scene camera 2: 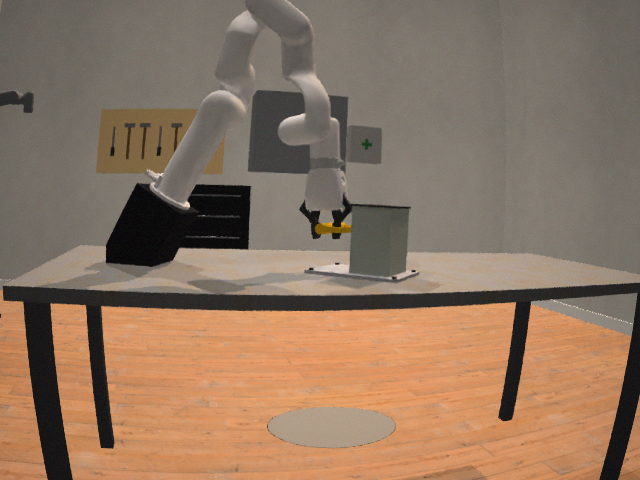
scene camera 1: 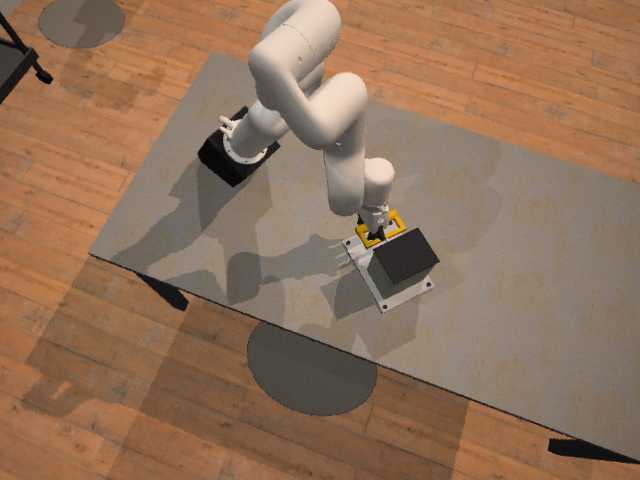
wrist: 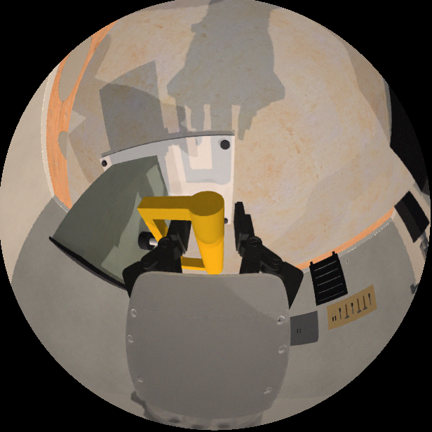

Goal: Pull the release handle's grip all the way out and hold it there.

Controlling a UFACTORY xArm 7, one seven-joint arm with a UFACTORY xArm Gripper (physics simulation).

Labels:
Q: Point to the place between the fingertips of my gripper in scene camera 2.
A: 326, 238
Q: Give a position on a white base plate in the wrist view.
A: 189, 164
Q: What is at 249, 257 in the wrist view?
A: My gripper.

